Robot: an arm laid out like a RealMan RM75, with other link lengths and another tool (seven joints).
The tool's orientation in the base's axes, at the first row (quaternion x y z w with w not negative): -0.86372 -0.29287 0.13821 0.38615
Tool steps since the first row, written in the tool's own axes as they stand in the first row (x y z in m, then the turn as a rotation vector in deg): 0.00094 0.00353 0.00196 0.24 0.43 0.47; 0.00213 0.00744 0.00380 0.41 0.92 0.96; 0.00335 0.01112 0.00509 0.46 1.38 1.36; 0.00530 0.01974 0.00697 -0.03 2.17 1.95; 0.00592 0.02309 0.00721 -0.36 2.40 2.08
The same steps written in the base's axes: 0.00124 -0.00015 -0.00395 0.14 0.19 -0.64; 0.00289 -0.00041 -0.00811 0.24 0.33 -1.33; 0.00472 -0.00086 -0.01174 0.28 0.35 -1.94; 0.00883 -0.00313 -0.01946 -0.06 -0.03 -2.92; 0.01054 -0.00439 -0.02213 -0.29 -0.27 -3.17
